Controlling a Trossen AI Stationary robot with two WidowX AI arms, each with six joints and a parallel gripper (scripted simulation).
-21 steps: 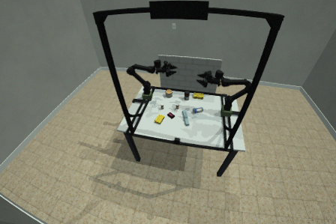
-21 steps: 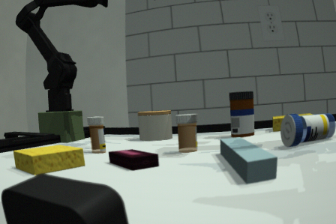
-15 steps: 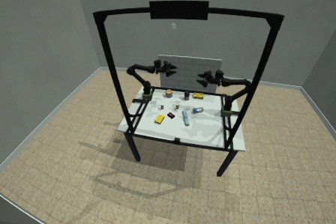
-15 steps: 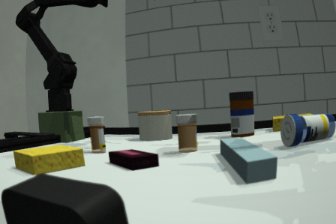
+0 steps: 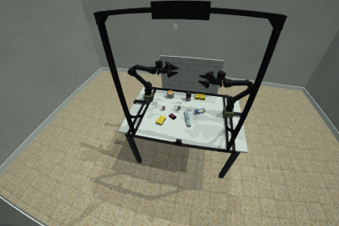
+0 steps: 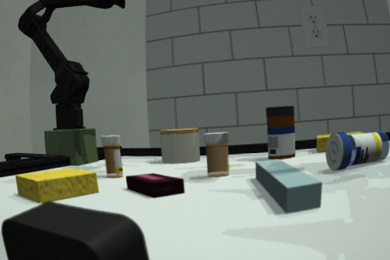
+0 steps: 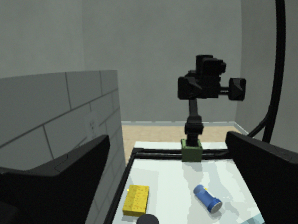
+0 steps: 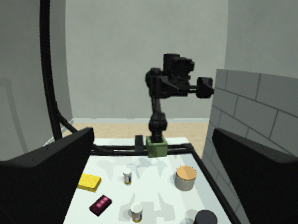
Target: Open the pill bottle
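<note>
Now: the blue pill bottle 380 mm below my right hand, 30 mm to the right of it and 30 mm behind it. From my right hand the other things lie so: dark-capped bottle (350 mm below, 150 mm to the left, 150 mm ahead); cap (380 mm below, 50 mm behind, 10 mm to the left); brick wall panel (300 mm ahead, 180 mm below, 170 mm to the left).
</note>
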